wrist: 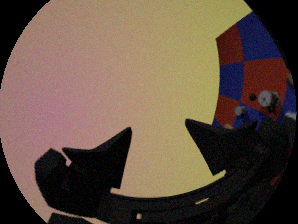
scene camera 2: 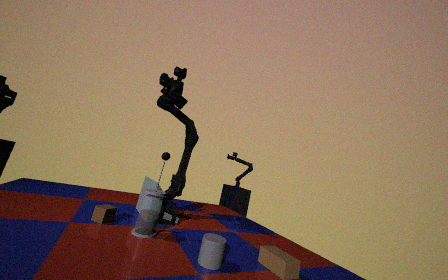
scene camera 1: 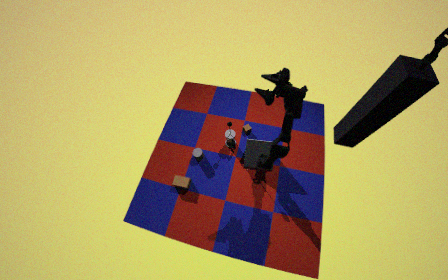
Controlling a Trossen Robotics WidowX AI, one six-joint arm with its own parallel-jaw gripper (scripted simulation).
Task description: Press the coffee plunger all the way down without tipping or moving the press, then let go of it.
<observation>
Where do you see a grey cylinder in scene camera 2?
212,248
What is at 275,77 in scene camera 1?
My gripper.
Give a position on a coffee press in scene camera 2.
153,206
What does my gripper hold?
Nothing.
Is my gripper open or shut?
Open.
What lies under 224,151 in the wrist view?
My gripper.
</observation>
